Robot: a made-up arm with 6 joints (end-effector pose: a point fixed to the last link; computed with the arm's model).
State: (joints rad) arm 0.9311 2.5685 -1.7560 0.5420 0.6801 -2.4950
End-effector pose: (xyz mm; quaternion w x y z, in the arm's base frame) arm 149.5 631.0 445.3 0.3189 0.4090 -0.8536 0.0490
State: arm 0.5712 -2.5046 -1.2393 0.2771 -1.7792 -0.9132
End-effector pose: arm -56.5 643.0 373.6 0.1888 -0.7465 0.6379 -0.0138
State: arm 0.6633 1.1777 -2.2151 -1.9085 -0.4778 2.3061
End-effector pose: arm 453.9 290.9 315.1 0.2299 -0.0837 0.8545 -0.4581
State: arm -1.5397 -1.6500 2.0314 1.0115 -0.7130 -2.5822
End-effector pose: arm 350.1 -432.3 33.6 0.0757 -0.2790 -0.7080 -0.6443
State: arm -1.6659 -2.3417 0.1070 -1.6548 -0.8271 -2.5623
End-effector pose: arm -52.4 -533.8 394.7 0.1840 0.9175 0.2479 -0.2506
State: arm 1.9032 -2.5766 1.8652 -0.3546 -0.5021 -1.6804
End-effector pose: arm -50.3 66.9 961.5 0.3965 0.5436 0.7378 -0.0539
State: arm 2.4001 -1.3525 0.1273 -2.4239 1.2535 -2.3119
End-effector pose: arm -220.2 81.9 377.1 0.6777 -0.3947 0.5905 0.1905
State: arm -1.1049 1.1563 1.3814 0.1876 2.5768 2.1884
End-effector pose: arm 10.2 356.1 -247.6 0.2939 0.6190 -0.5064 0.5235
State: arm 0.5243 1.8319 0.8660 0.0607 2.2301 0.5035
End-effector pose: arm 249.4 402.2 235.0 0.5301 0.1970 -0.7352 -0.3736
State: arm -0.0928 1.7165 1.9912 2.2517 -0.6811 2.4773
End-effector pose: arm 302.9 197.8 -27.6 0.1427 -0.3127 -0.9391 0.0051
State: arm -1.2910 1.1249 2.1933 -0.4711 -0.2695 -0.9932
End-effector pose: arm 102.6 282.5 350.2 0.2822 0.4341 0.7339 -0.4397
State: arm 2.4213 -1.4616 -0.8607 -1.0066 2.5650 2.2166
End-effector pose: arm 269.3 -83.1 453.5 0.3739 -0.5115 -0.3098 0.7090
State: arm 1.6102 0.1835 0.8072 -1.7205 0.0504 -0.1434
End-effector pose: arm -359.3 -78.4 124.4 0.8876 -0.1987 0.0275 -0.4146
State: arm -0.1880 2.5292 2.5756 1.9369 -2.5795 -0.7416
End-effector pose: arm -231.1 180.6 -259.9 0.3400 -0.7798 -0.1053 -0.5150
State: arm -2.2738 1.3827 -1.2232 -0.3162 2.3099 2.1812
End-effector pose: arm 187.2 -159.0 81.3 0.0810 0.6977 0.2637 -0.6612
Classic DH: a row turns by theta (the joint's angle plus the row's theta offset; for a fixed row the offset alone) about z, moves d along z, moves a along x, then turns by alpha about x. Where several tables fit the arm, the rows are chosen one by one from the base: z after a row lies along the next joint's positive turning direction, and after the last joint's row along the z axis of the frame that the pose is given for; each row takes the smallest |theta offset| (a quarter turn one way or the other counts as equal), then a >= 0, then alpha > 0; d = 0 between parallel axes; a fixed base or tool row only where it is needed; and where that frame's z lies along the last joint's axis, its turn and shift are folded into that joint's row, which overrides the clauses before.
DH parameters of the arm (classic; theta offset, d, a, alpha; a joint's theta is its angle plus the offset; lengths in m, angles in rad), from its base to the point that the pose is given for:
base (fixed): 1.5708 0.1586 0 1.5708
joint 1: -0.3569 0 0.2467 3.1416
joint 2: 1.2139 -0.0548 -0.0991 -1.5708
joint 3: 0 0.0941 -0.083 -1.5708
joint 4: -1.5708 0.0052 0.1286 -1.5708
joint 5: 0 0.0894 0.0852 1.5708
joint 6: 0 -0.2762 -0.0234 1.5708
tool (fixed): 1.5708 -0.1344 0 0

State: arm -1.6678 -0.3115 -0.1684 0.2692 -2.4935 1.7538
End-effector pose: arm 244.1 -172.6 332.7 0.2947 0.1834 0.9308 0.1149
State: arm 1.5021 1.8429 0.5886 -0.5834 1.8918 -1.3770
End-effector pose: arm 43.1 72.3 308.4 0.3548 -0.3128 0.0572 -0.8792
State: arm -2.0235 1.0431 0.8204 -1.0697 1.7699 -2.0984
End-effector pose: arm 25.4 -142.2 68.7 0.3064 0.1557 0.8566 0.3849
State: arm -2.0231 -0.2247 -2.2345 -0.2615 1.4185 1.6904
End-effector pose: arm 46.2 -94.4 -71.3 0.3717 -0.6448 -0.3015 -0.5960
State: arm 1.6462 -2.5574 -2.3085 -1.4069 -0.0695 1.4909
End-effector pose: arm 362.1 324.8 465.3 0.2066 -0.3106 0.4379 -0.8180
